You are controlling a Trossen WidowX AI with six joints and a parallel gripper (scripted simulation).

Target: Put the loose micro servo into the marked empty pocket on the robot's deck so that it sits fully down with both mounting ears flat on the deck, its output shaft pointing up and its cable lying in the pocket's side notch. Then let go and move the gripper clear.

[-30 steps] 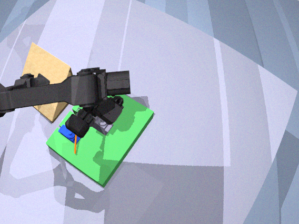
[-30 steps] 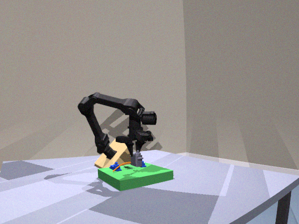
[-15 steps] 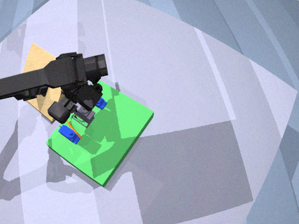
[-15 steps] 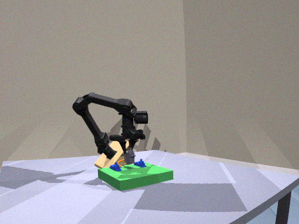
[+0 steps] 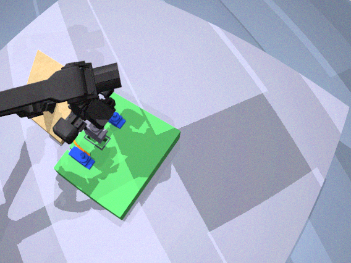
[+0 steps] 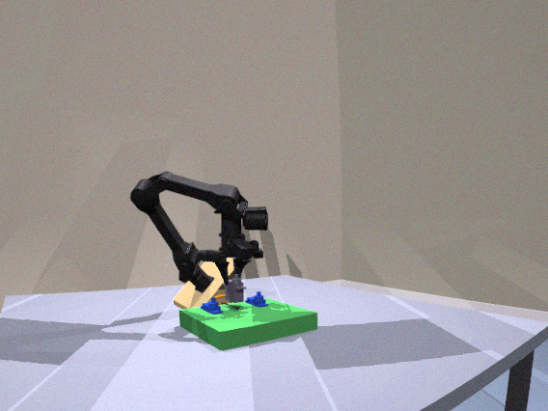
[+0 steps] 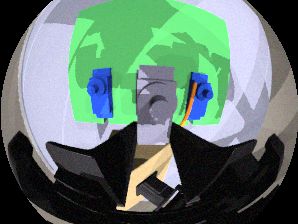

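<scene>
Right now the green deck is 12 cm ahead of my gripper tip and 9 cm below it.
</scene>
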